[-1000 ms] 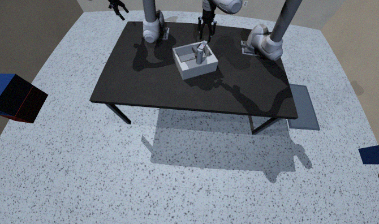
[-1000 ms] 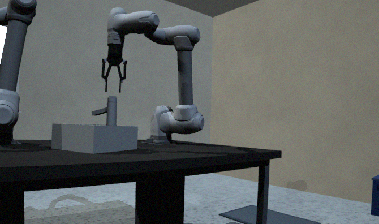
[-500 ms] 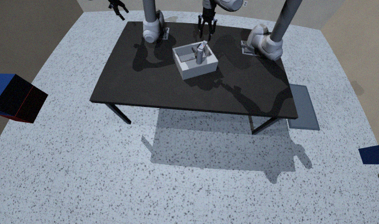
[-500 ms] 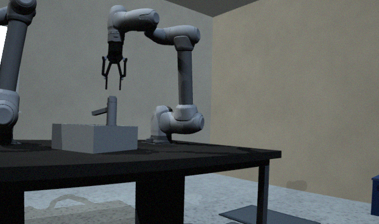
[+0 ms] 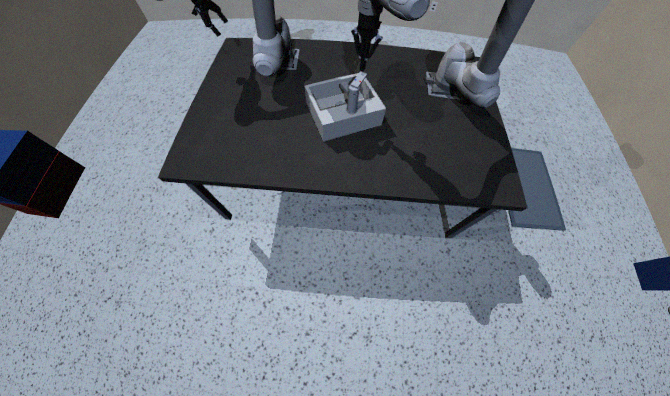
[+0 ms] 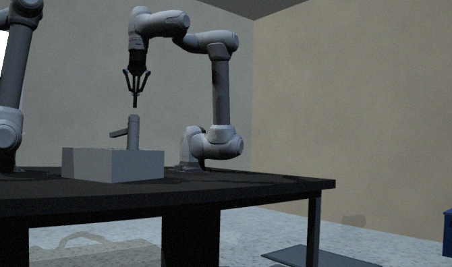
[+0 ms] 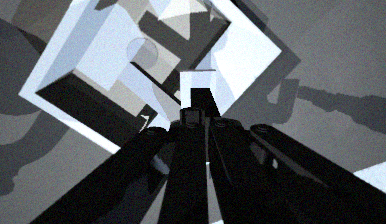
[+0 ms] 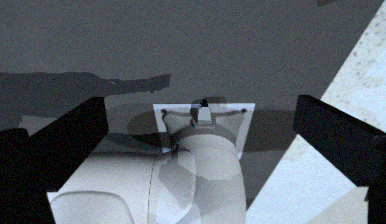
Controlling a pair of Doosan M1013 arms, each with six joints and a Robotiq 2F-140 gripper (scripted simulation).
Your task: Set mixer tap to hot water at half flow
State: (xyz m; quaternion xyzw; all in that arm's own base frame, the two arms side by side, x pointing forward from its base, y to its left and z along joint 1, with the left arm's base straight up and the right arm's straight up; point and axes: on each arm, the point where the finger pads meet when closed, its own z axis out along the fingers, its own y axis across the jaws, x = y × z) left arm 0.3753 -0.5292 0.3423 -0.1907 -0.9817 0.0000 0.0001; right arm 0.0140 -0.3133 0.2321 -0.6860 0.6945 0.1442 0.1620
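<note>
The flat lever lies 7 cm below my left hand, 3 cm ahead of it and 1 cm to the right of it. Also, from my left hand: white basin (30 cm below, 8 cm to the right, 3 cm behind).
</note>
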